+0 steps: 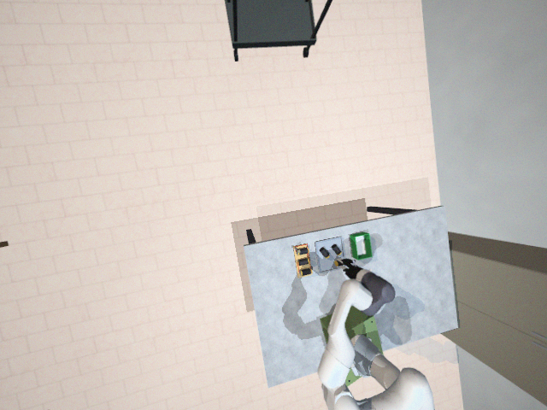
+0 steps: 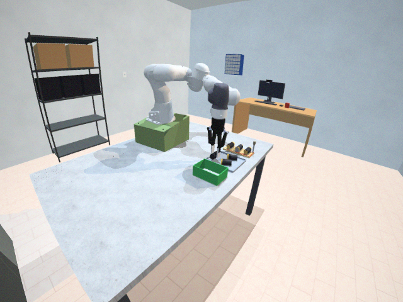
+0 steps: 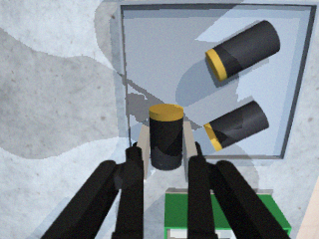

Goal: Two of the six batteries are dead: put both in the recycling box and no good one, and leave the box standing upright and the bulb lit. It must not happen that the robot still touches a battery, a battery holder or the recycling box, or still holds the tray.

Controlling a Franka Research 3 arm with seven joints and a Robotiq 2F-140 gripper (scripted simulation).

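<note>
Right now my hand is 250 mm to the right of the post, 170 mm short of it and 30 mm above it. Round my hand: grey tray (60 mm below, 50 mm ahead, 40 mm to the left); green recycling box (170 mm to the right, 50 mm below, 50 mm ahead).
</note>
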